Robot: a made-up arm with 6 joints.
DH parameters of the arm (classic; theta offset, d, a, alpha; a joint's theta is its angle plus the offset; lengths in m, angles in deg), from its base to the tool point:
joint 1: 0 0.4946 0 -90
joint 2: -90 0 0.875 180
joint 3: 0 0 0 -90
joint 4: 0 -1.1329 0 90
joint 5: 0 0.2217 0 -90
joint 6: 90 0 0 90
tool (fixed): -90 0 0 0
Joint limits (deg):
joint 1: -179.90..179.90
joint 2: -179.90..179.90
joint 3: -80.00..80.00
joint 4: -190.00..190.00
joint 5: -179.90..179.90
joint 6: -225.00..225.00
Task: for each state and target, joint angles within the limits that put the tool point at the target. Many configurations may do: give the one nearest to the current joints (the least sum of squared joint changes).
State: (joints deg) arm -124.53 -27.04 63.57 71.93 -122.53 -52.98
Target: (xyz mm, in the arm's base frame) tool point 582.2 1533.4 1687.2
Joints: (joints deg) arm -113.37 -55.30 77.17 70.59 -122.53 -52.98
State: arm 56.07 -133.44 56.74 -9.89 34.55 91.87
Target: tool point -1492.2 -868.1 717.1
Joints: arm 23.09 -118.05 31.04 -15.84 34.55 91.87
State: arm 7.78 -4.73 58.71 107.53 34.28 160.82
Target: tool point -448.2 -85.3 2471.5
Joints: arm 15.76 -13.94 77.36 100.30 34.28 160.82
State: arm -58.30 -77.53 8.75 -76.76 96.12 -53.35
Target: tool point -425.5 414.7 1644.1
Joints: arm -50.11 -87.90 -1.47 -74.15 96.12 -53.35
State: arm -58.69 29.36 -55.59 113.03 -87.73 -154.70
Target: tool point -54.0 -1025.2 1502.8
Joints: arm -95.85 -7.83 -11.57 103.26 -87.73 -154.70
